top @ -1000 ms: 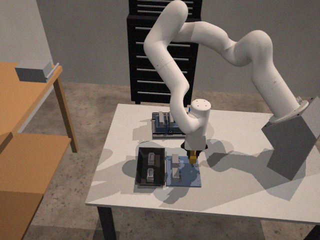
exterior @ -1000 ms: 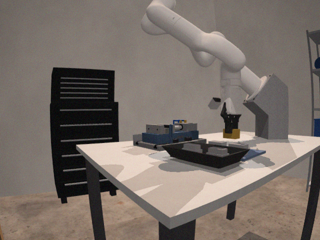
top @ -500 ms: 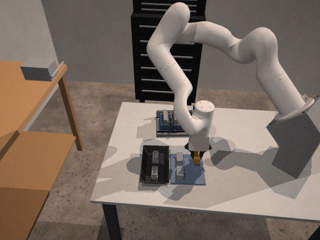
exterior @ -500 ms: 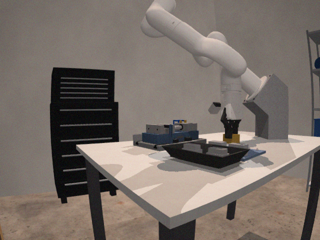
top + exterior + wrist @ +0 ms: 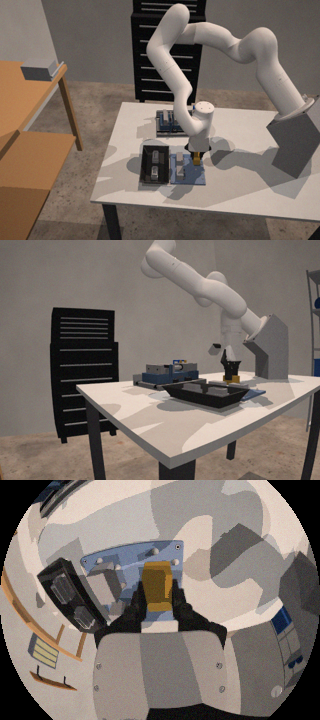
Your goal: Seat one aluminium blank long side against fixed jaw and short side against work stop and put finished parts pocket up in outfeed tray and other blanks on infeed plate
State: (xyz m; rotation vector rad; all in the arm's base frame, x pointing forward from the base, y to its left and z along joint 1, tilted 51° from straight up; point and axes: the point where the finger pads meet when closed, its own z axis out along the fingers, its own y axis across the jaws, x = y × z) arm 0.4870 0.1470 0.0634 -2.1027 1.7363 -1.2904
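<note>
Now: the brass blank 2 cm below my hand. Also, from my hand: blue vise 29 cm to the right, 6 cm ahead, 2 cm below; aluminium blank 9 cm ahead, 4 cm below, 1 cm to the right; fixed jaw 29 cm to the right, 16 cm ahead, 1 cm above.
</note>
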